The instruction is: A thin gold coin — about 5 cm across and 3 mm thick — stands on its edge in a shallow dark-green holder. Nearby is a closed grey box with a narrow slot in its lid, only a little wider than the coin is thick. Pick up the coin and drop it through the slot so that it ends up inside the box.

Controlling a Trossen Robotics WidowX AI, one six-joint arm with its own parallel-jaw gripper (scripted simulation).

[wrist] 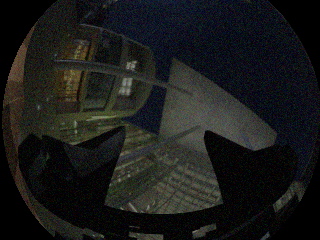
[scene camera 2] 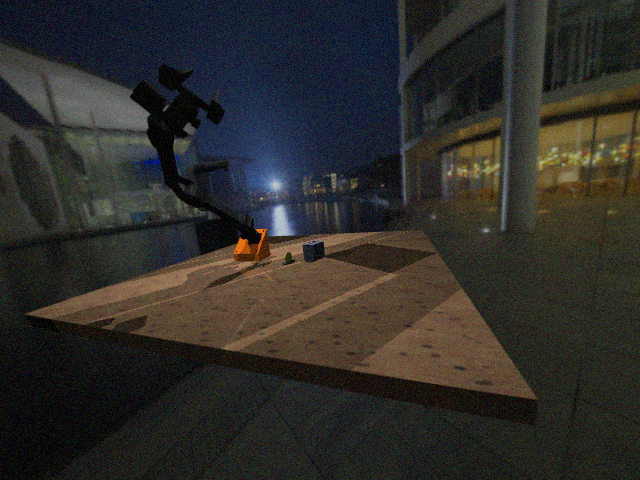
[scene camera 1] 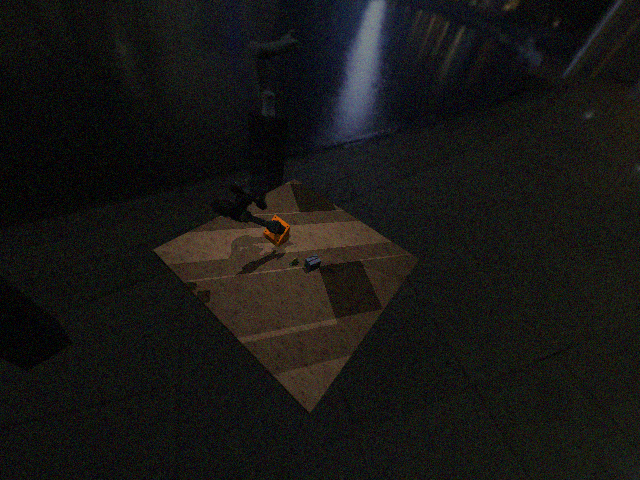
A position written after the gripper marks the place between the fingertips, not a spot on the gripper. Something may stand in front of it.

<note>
The gripper (scene camera 2: 206, 80) is open, with nothing in its grasp.
The gripper shows as well in the wrist view (wrist: 166, 132).
</note>
